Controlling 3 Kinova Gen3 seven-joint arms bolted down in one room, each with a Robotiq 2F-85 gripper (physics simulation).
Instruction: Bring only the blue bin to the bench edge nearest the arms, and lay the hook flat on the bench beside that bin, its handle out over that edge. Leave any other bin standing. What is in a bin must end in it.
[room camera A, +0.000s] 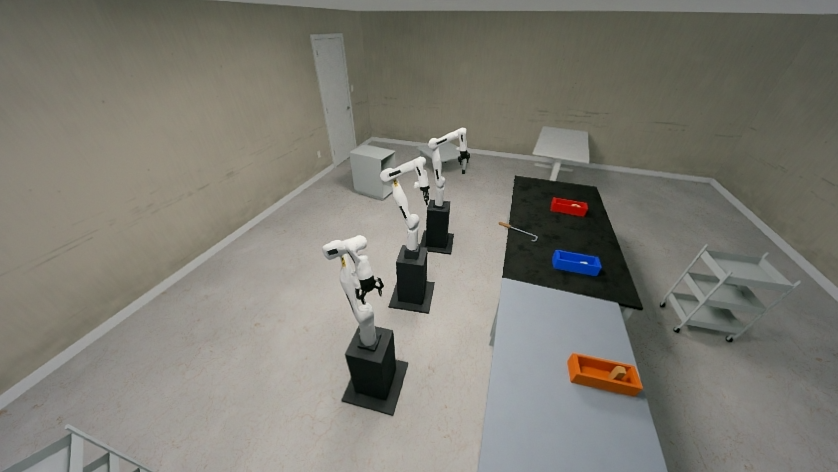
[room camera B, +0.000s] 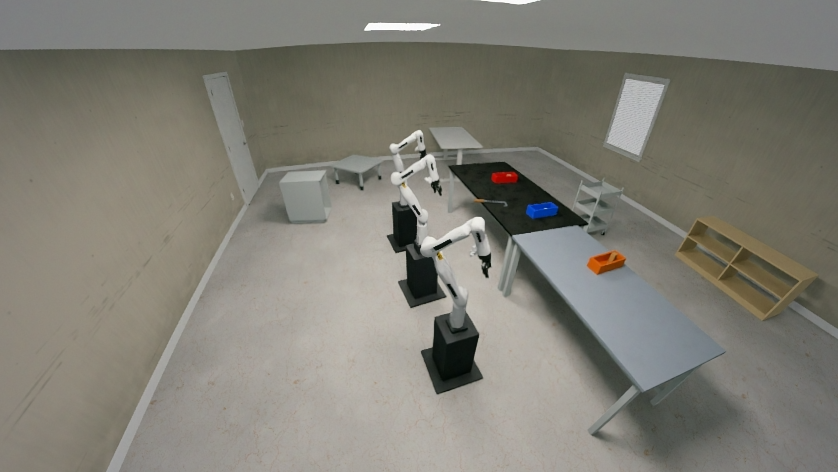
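Observation:
The blue bin (room camera A: 574, 268) (room camera B: 541, 213) stands upright on the black bench top (room camera A: 536, 263) (room camera B: 480, 174), nearer its far long side than the arms' side, with a small pale thing inside. The hook (room camera A: 521, 231) (room camera B: 495, 202) lies on that bench between the blue and red bins, its wooden handle out over the edge nearest the arms. The near arm's gripper (room camera A: 370, 293) (room camera B: 486, 270) looks open, off the bench. The middle arm's gripper (room camera A: 426, 199) (room camera B: 436, 189) and the far arm's gripper (room camera A: 463, 165) (room camera B: 422, 154) hang off the bench, too small to judge.
A red bin (room camera A: 567, 209) (room camera B: 504, 179) with a pale thing inside stands farther back on the black top. An orange bin (room camera A: 601, 381) (room camera B: 607, 265) holding a tan block stands on the adjoining grey table (room camera A: 527, 351) (room camera B: 609, 316). A cart (room camera A: 738, 284) stands beyond the bench.

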